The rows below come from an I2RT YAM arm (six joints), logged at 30 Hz.
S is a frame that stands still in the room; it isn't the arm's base.
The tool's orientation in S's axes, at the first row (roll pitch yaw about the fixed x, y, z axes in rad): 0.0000 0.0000 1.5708
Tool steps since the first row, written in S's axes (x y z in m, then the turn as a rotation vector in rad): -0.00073 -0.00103 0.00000 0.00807 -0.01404 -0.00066; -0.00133 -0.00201 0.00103 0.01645 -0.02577 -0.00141; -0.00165 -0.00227 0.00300 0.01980 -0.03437 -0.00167; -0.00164 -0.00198 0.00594 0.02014 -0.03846 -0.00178; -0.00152 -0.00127 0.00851 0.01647 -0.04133 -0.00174; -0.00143 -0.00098 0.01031 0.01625 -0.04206 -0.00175; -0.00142 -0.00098 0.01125 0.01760 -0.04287 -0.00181
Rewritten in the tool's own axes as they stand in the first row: -0.00103 0.00073 0.00000 -0.01404 -0.00807 -0.00066; -0.00201 0.00133 0.00103 -0.02577 -0.01645 -0.00141; -0.00227 0.00165 0.00300 -0.03437 -0.01980 -0.00167; -0.00198 0.00164 0.00594 -0.03846 -0.02014 -0.00178; -0.00127 0.00152 0.00851 -0.04133 -0.01647 -0.00174; -0.00098 0.00143 0.01031 -0.04206 -0.01625 -0.00175; -0.00098 0.00142 0.01125 -0.04287 -0.01760 -0.00181
